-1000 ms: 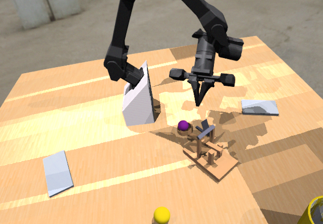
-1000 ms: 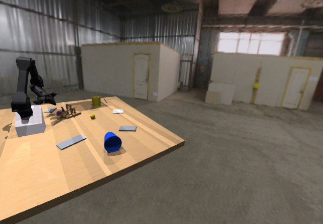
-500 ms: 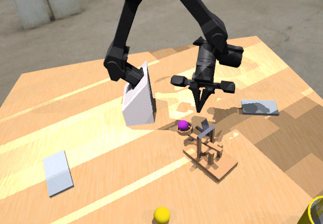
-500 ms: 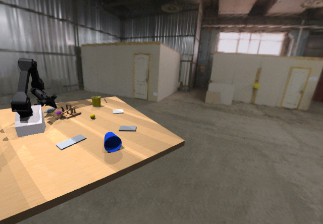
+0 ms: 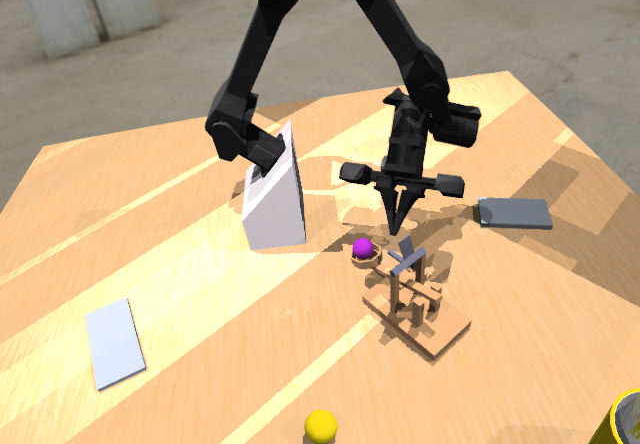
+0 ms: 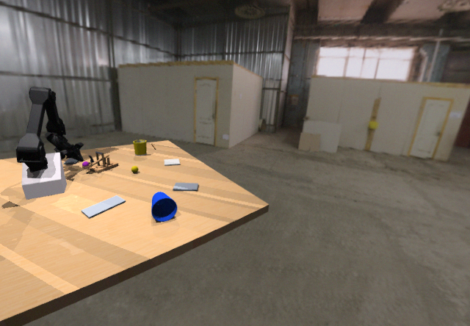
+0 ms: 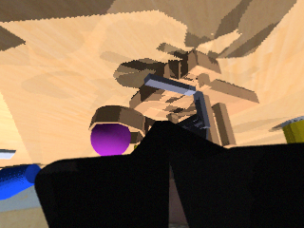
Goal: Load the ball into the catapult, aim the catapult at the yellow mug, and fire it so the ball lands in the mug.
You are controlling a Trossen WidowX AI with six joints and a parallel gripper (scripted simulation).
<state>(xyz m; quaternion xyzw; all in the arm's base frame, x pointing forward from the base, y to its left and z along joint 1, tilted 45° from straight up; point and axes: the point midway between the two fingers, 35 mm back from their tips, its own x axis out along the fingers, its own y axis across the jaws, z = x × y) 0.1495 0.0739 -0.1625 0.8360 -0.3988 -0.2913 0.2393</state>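
The purple ball lies 10 mm ahead of my gripper tip, 50 mm to the right of it and 10 mm below it. The rest, counted from my gripper tip: yellow ball 240 mm ahead, 160 mm to the right, 50 mm below; wooden catapult 60 mm ahead, 10 mm to the right, 10 mm below; yellow mug 370 mm ahead, 160 mm to the left, 40 mm below.
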